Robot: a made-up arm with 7 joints. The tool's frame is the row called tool. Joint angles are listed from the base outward.
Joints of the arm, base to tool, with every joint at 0 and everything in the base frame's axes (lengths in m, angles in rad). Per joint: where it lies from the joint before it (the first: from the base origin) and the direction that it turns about. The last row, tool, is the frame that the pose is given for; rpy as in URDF.
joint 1: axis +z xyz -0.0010 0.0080 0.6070
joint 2: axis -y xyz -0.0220 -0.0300 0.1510
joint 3: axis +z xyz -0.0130 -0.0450 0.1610
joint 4: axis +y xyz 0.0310 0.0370 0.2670
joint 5: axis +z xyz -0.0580 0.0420 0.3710
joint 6: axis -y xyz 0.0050 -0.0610 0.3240
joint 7: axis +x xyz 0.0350 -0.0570 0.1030
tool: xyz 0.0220 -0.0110 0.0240 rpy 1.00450 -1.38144 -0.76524
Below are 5 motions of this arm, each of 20 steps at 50 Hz.
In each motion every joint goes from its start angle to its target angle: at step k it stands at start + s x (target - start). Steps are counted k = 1, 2, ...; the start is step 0. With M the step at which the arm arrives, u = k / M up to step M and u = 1 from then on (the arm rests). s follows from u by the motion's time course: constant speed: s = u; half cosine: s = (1 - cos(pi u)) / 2; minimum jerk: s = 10 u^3 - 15 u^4 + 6 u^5.
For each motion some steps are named. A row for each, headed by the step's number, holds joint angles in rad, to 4 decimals.
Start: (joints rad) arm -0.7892 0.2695 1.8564 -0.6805 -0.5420 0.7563 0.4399
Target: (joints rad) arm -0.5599 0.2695 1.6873 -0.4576 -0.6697 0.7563 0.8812
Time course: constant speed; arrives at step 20
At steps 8, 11, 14, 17, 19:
8: -0.6975 0.2695 1.7888 -0.5913 -0.5931 0.7563 0.6164
11: -0.6631 0.2695 1.7634 -0.5579 -0.6122 0.7563 0.6826
14: -0.6287 0.2695 1.7380 -0.5245 -0.6314 0.7563 0.7488
17: -0.5943 0.2695 1.7127 -0.4910 -0.6505 0.7563 0.8150
19: -0.5714 0.2695 1.6958 -0.4687 -0.6633 0.7563 0.8591

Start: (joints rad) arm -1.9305 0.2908 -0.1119 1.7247 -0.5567 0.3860 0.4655
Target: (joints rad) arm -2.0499 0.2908 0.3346 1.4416 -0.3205 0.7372 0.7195
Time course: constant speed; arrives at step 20
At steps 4, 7, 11, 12, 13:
4: -1.9544 0.2908 -0.0226 1.6681 -0.5095 0.4562 0.5163
7: -1.9723 0.2908 0.0444 1.6256 -0.4740 0.5089 0.5544
11: -1.9962 0.2908 0.1337 1.5690 -0.4268 0.5792 0.6052
12: -2.0021 0.2908 0.1560 1.5548 -0.4150 0.5967 0.6179
13: -2.0081 0.2908 0.1783 1.5407 -0.4032 0.6143 0.6306

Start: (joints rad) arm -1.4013 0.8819 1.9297 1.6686 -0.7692 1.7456 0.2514
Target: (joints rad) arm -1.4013 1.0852 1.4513 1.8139 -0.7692 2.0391 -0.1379
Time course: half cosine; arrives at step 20
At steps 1, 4, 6, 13, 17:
1: -1.4013 0.8832 1.9268 1.6695 -0.7692 1.7474 0.2490
4: -1.4013 0.9013 1.8840 1.6825 -0.7692 1.7736 0.2142
6: -1.4013 0.9238 1.8311 1.6985 -0.7692 1.8061 0.1712
13: -1.4013 1.0297 1.5819 1.7742 -0.7692 1.9590 -0.0316
17: -1.4013 1.0741 1.4774 1.8060 -0.7692 2.0231 -0.1167

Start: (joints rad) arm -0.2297 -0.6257 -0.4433 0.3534 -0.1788 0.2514 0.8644
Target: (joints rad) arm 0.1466 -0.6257 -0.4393 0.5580 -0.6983 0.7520 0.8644
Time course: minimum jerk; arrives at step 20
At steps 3, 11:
3: -0.2197 -0.6257 -0.4432 0.3588 -0.1926 0.2647 0.8644
11: -0.0065 -0.6257 -0.4409 0.4748 -0.4869 0.5483 0.8644

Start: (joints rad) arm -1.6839 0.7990 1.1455 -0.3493 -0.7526 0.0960 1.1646
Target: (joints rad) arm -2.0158 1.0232 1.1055 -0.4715 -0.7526 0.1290 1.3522
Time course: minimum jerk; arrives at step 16
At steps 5, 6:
5: -1.7436 0.8394 1.1383 -0.3713 -0.7526 0.1019 1.1984
6: -1.7752 0.8607 1.1345 -0.3829 -0.7526 0.1051 1.2162

